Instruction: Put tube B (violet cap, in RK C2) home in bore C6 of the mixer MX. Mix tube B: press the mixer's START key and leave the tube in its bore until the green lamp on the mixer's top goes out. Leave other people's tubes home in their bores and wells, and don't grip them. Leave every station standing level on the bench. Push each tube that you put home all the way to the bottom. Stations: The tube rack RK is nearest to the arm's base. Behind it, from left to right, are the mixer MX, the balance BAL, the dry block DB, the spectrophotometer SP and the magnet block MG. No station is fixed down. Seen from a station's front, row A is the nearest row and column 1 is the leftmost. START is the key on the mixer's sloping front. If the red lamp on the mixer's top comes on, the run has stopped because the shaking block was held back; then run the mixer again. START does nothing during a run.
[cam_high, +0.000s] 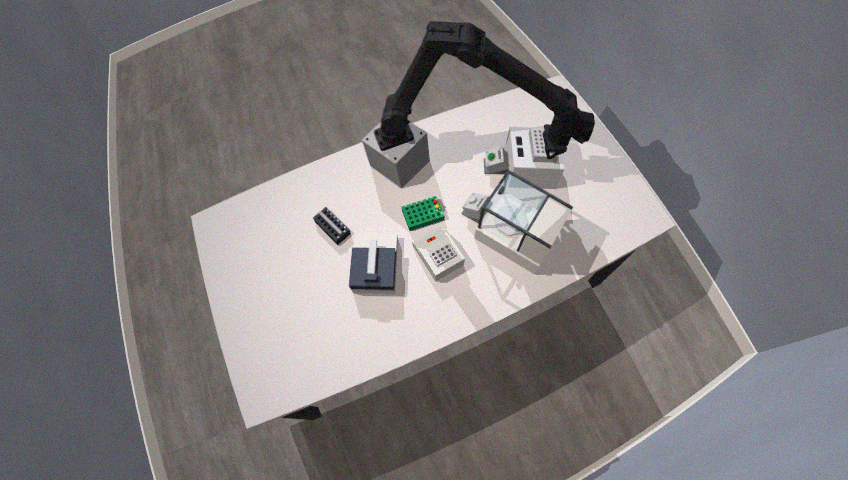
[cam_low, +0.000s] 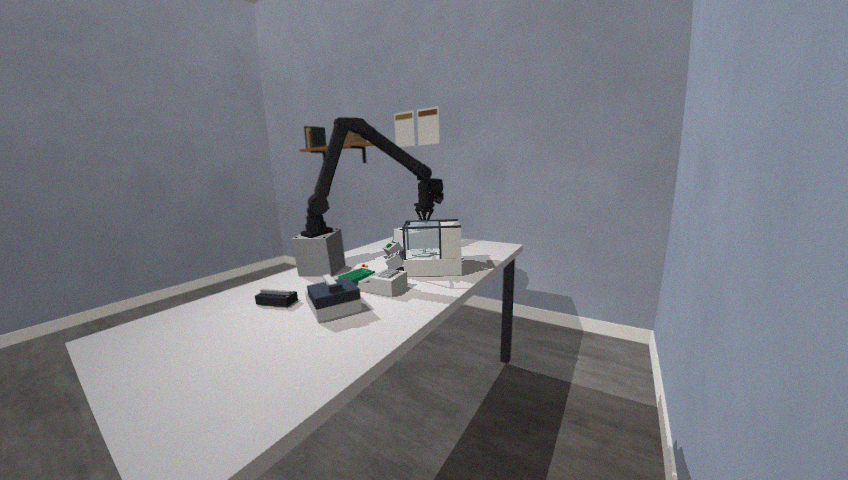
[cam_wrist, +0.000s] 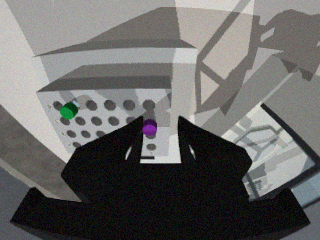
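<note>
The violet-capped tube B lies 1 cm behind my hand and 2 cm below it. From my hand the other things lie so: green start key: 12 cm behind, 15 cm to the right, 11 cm below; grey bore block: 5 cm behind, 1 cm to the left, 3 cm below; yellow-capped tube: 1 cm behind, 41 cm to the right, 15 cm below.
</note>
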